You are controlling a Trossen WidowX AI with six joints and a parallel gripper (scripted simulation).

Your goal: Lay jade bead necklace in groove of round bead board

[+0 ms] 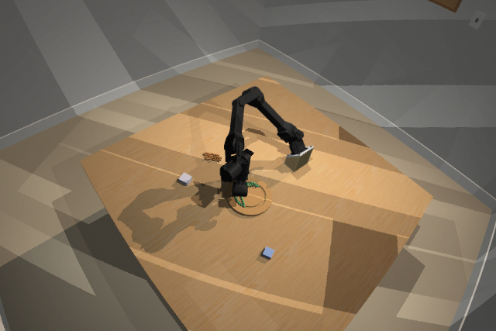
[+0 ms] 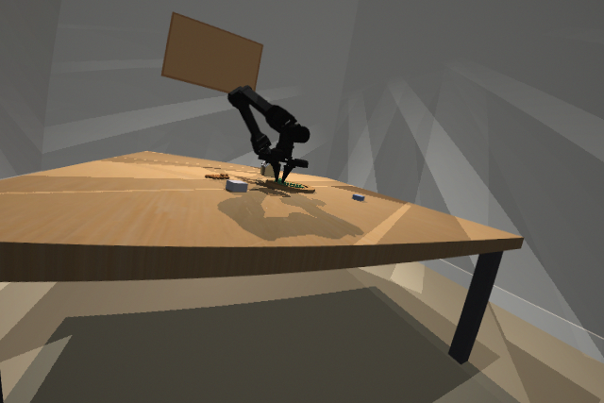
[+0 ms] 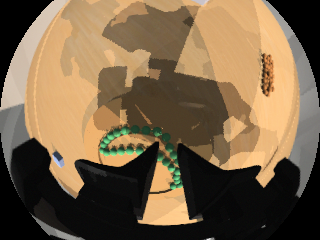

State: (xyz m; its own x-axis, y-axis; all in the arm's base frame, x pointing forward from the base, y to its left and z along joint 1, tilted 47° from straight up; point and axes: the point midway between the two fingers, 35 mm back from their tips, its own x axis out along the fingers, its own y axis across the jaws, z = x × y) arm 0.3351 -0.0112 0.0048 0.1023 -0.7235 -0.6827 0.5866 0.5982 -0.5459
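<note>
My gripper tip is now 5 cm to the right of the round wooden bead board, 2 cm past it and 1 cm above it. From my gripper tip the other things lie so: blue block 31 cm to the left, 7 cm ahead, 1 cm below; then pale grey block 18 cm ahead, 16 cm to the right.
</note>
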